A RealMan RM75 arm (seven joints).
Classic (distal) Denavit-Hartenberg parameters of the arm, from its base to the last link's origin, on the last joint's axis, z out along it. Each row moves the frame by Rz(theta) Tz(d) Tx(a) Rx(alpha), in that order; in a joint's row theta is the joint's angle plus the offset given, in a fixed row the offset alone. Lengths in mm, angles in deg.
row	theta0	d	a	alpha
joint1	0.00	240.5	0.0	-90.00
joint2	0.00	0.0	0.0	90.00
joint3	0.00	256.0	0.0	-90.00
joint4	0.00	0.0	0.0	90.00
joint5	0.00	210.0	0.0	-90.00
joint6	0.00	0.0	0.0	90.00
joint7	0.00	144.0	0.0	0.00
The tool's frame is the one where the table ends.
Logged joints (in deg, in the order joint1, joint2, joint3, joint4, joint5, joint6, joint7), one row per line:
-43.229 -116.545 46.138 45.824 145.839 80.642 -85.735
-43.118 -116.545 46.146 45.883 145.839 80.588 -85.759
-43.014 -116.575 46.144 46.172 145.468 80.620 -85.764
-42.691 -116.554 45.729 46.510 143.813 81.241 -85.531
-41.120 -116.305 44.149 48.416 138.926 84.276 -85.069
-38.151 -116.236 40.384 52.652 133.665 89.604 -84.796
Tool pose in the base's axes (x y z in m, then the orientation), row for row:
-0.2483 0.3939 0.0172 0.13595 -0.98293 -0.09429 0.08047
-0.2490 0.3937 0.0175 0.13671 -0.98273 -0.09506 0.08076
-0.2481 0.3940 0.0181 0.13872 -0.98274 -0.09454 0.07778
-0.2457 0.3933 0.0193 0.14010 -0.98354 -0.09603 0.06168
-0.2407 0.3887 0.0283 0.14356 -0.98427 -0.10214 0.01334
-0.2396 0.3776 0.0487 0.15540 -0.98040 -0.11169 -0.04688
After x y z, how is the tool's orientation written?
As a quaternion, w x y z.
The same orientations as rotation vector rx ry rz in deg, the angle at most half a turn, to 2 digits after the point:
-163.08 -15.64 13.35
-162.98 -15.76 13.39
-162.79 -15.66 12.88
-162.80 -15.90 10.21
-162.60 -16.87 2.20
-160.90 -18.33 -7.69

